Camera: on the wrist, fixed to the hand. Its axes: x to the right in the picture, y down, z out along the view.
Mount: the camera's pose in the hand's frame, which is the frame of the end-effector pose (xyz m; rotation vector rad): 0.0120 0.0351 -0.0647 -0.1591 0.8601 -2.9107
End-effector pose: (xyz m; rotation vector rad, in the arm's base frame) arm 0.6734 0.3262 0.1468 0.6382 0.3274 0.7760
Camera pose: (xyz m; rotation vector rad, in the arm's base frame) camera 0.6304 0.3805 0.1192 -0.7276 1.3442 -1.8290
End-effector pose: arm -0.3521 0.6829 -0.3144 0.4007 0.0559 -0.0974
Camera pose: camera -0.3387 0.7394 -0.3612 -0.1685 1.4729 -2.7554
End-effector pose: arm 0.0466 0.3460 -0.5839 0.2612 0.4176 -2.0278
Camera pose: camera 0.0724 0.3469 -0.6539 -0.1089 -0.6353 1.0319
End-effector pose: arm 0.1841 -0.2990 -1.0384 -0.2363 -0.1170 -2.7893
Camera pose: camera 0.1752 -0.3429 -1.0980 -0.6234 -0.0359 0.4878
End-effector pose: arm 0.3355 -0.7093 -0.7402 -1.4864 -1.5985 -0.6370
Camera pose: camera 0.3854 -0.7502 -0.7028 -1.8917 1.4056 1.8510
